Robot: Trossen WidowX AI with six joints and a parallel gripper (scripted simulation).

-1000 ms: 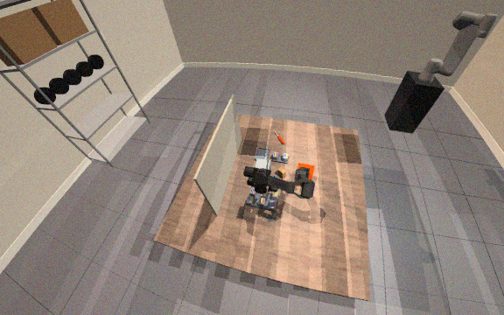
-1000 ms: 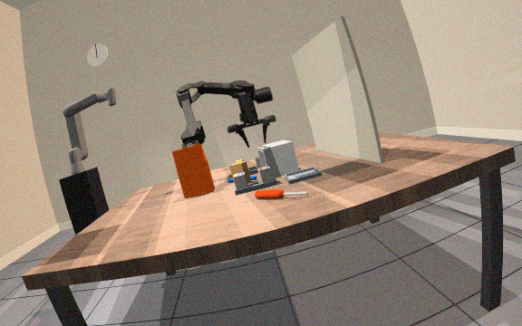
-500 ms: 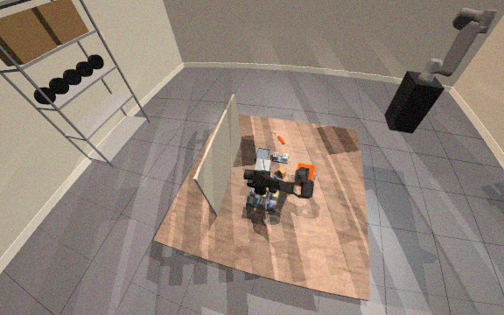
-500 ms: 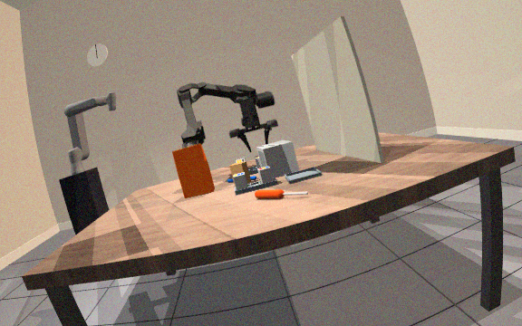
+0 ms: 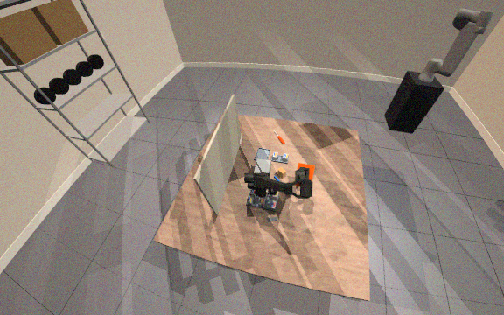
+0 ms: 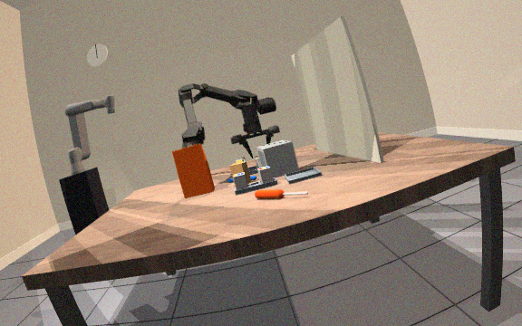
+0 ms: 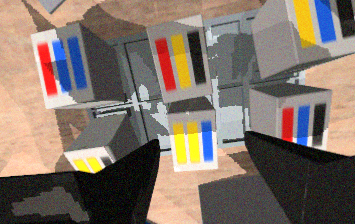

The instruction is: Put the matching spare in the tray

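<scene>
Now: gripper tip 10 mm past the grey spare and 10 mm above it. From my gripper tip the other things lie so: grey mounted unit 40 mm ahead, 150 mm to the right; then white panel 290 mm ahead, 150 mm to the right, 170 mm above; then grey tray 90 mm ahead, 360 mm to the right, 50 mm below.
</scene>
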